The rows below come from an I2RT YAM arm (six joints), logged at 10 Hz.
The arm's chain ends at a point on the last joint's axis. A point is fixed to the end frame.
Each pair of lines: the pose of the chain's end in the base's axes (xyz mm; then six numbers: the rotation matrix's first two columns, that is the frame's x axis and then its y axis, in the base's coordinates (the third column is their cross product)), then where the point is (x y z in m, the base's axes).
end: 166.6, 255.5, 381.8, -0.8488, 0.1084, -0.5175, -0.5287, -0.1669, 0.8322
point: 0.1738 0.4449 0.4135
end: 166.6, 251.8, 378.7, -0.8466, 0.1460, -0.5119, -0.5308, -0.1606, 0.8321
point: 0.1806 0.4404 0.4132
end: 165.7, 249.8, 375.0, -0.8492, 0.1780, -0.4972, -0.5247, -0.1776, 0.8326
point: 0.1836 0.4369 0.4154
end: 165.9, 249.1, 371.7, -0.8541, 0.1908, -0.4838, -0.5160, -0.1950, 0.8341
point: 0.1847 0.4352 0.4160
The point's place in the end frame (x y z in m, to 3 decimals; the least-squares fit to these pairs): -0.002 -0.009 0.192
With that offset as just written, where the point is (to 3 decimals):
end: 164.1, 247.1, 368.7, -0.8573, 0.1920, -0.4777, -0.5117, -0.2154, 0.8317
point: 0.181 0.432 0.416
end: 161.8, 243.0, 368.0, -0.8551, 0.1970, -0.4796, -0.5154, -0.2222, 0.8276
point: 0.179 0.428 0.417
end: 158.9, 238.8, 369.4, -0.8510, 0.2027, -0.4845, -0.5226, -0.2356, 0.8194
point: 0.175 0.423 0.422
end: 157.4, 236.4, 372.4, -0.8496, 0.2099, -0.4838, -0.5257, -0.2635, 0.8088
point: 0.172 0.419 0.430
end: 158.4, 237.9, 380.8, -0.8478, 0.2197, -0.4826, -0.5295, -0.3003, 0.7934
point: 0.171 0.418 0.446
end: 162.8, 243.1, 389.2, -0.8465, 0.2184, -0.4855, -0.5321, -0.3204, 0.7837
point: 0.172 0.423 0.458
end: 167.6, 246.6, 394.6, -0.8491, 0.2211, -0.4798, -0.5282, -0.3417, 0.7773
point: 0.176 0.425 0.467
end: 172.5, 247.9, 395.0, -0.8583, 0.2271, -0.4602, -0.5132, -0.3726, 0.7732
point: 0.180 0.424 0.473
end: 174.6, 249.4, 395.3, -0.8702, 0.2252, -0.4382, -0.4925, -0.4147, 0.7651
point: 0.179 0.422 0.480
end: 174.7, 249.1, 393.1, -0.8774, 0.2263, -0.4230, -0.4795, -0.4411, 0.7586
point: 0.178 0.419 0.482
